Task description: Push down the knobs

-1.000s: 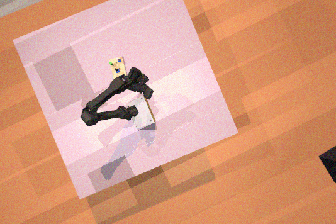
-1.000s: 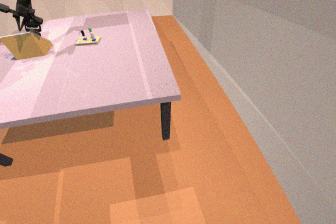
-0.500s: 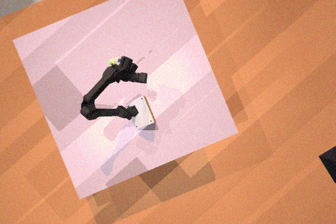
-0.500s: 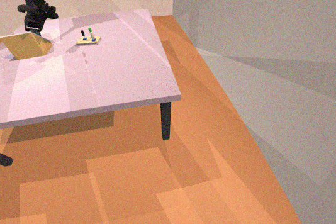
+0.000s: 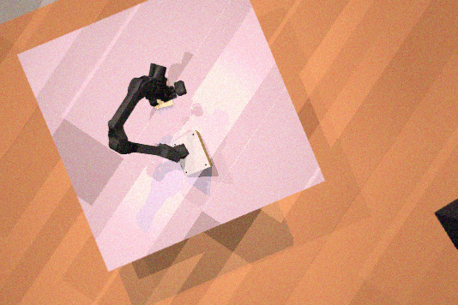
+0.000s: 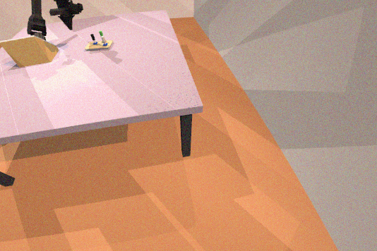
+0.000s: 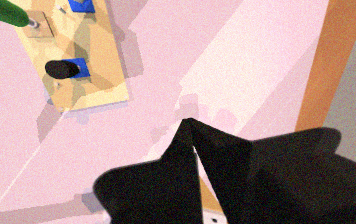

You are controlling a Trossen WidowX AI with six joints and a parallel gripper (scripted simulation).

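The black knob is 8 cm ahead of my gripper tip, 8 cm to the left of it and 9 cm below it. The rest, counted from my gripper tip: green knob 13 cm ahead, 8 cm to the left, 8 cm below.
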